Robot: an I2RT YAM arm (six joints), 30 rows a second.
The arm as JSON. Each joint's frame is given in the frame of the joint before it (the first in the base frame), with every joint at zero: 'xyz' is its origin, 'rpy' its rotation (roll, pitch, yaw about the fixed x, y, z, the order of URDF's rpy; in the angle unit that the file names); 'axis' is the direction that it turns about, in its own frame. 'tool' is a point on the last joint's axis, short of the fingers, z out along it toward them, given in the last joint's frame.
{
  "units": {
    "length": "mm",
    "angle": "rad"
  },
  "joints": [
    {
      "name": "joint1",
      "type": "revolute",
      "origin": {
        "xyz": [
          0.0,
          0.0,
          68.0
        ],
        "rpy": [
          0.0,
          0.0,
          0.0
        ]
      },
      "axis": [
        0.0,
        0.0,
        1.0
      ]
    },
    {
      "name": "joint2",
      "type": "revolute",
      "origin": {
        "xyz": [
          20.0,
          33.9,
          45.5
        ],
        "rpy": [
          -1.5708,
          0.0,
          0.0
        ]
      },
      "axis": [
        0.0,
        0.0,
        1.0
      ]
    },
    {
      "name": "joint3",
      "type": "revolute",
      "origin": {
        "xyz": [
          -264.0,
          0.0,
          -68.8
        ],
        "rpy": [
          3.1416,
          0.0,
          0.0
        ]
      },
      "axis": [
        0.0,
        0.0,
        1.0
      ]
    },
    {
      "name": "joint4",
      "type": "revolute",
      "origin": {
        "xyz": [
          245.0,
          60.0,
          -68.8
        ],
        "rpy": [
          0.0,
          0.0,
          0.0
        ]
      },
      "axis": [
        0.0,
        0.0,
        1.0
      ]
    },
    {
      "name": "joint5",
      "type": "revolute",
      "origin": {
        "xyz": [
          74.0,
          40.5,
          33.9
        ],
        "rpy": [
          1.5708,
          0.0,
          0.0
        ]
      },
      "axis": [
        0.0,
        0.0,
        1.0
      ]
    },
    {
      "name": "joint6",
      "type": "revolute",
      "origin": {
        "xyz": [
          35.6,
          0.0,
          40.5
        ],
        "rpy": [
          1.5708,
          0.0,
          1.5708
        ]
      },
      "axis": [
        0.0,
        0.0,
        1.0
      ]
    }
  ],
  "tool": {
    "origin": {
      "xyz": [
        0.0,
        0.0,
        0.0
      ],
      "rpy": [
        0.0,
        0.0,
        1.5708
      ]
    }
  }
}
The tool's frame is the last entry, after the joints.
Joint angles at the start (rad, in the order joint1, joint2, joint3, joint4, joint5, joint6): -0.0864 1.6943 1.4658 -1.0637 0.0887 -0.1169
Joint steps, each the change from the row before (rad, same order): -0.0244 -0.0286 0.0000 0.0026 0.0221 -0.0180; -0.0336 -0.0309 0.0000 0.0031 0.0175 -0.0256; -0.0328 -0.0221 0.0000 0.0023 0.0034 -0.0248; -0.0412 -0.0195 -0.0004 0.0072 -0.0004 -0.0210; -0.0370 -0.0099 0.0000 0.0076 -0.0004 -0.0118; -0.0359 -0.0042 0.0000 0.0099 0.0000 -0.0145; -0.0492 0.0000 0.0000 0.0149 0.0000 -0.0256; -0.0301 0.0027 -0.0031 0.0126 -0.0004 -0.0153
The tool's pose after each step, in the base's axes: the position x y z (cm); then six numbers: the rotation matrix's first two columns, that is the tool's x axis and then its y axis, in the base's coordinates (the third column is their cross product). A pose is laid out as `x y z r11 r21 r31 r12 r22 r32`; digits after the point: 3 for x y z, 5 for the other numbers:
32.794 -4.045 28.229 -0.95724 -0.02798 -0.28793 0.01481 0.98927 -0.14536
32.129 -5.132 29.199 -0.94934 -0.02211 -0.31348 0.03413 0.98437 -0.17279
31.568 -6.128 29.879 -0.94341 -0.01659 -0.33120 0.04830 0.98122 -0.18674
30.999 -7.358 30.482 -0.93621 -0.00022 -0.35144 0.07373 0.97762 -0.19704
30.595 -8.469 30.809 -0.93073 0.02131 -0.36508 0.10209 0.97375 -0.20342
30.288 -9.566 30.978 -0.92628 0.03915 -0.37479 0.12632 0.96930 -0.21093
29.920 -11.094 31.047 -0.92210 0.05814 -0.38255 0.15326 0.96267 -0.22312
29.719 -12.045 30.933 -0.92015 0.07023 -0.38521 0.16939 0.95836 -0.22989

